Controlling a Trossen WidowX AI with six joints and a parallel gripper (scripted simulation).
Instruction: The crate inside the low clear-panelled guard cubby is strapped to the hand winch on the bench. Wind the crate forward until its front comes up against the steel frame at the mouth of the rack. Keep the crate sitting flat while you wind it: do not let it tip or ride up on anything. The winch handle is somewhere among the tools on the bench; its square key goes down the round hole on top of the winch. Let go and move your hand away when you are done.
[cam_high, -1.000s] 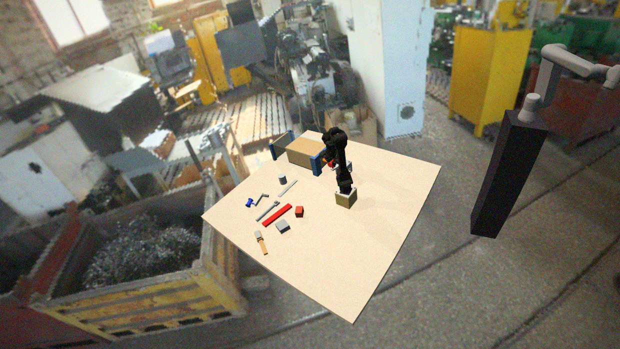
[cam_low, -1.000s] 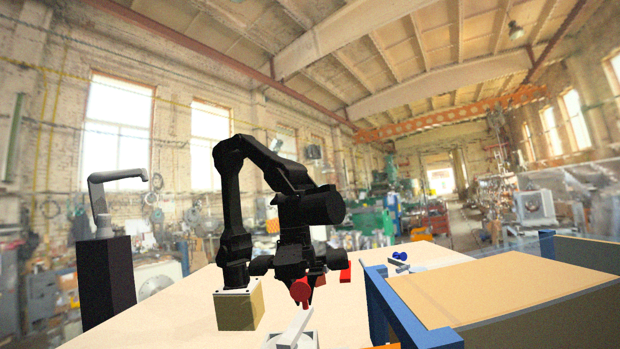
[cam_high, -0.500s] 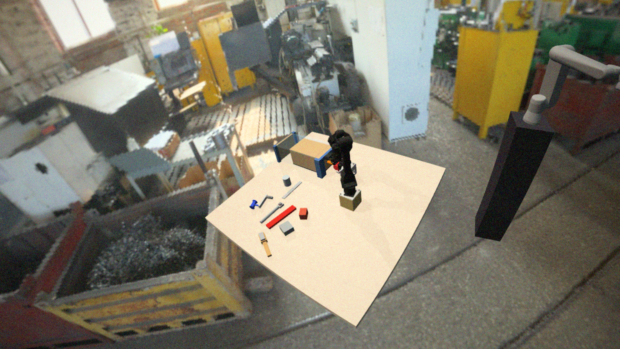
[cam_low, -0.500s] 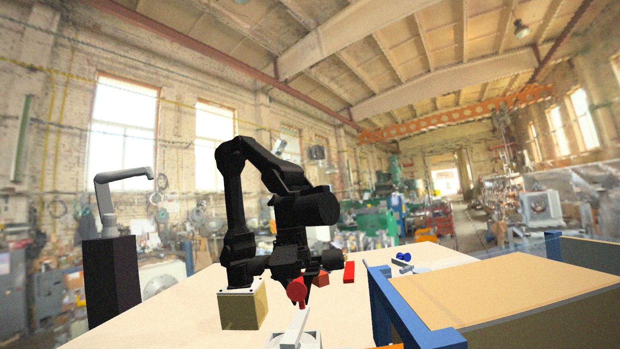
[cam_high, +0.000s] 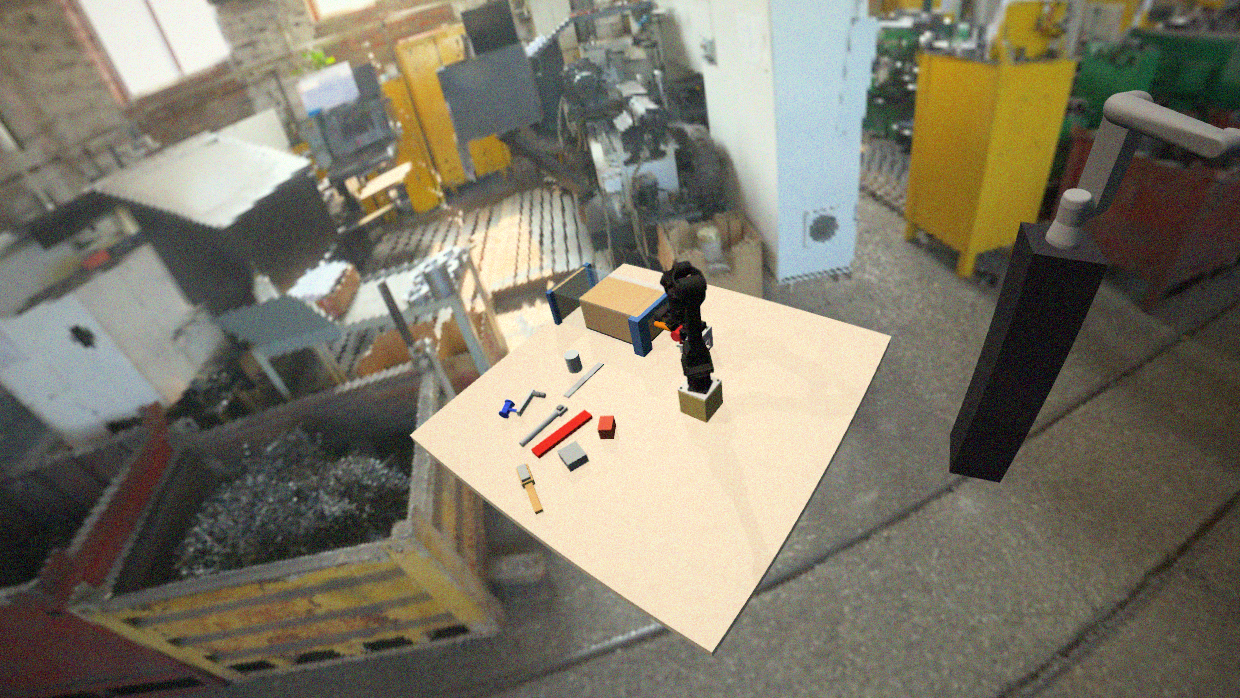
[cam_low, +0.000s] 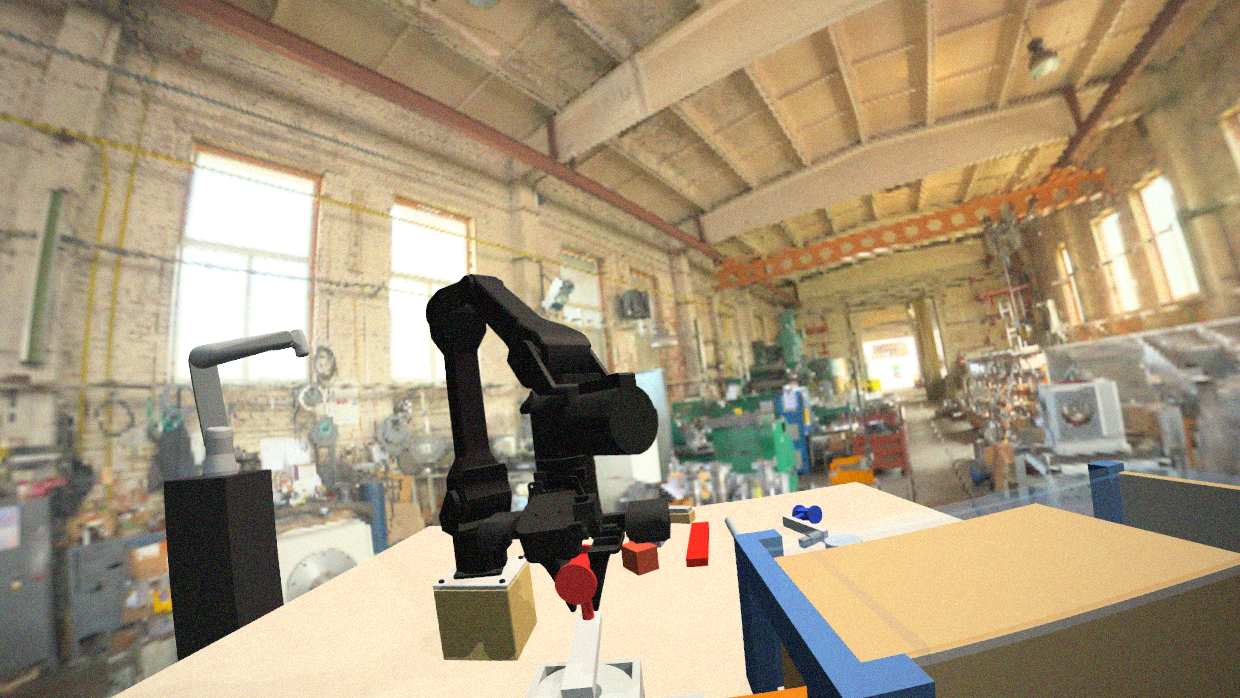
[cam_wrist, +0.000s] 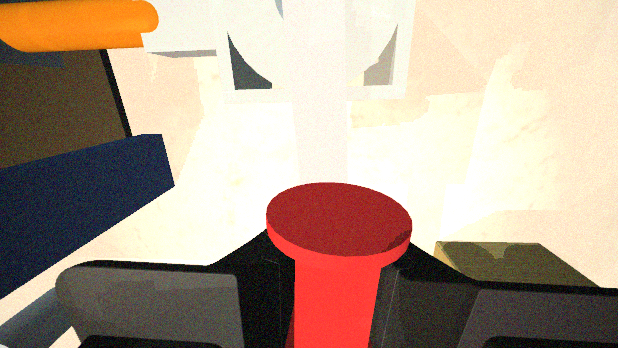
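The grey winch is 30 mm behind my gripper tip, 100 mm to the right of it and 80 mm below it. The rest, counted from my gripper tip: red-knobbed winch handle (30 mm to the right, 10 mm below); then red knob (10 mm to the left, 20 mm above); then blue steel frame (140 mm ahead, 130 mm to the right, 10 mm below).
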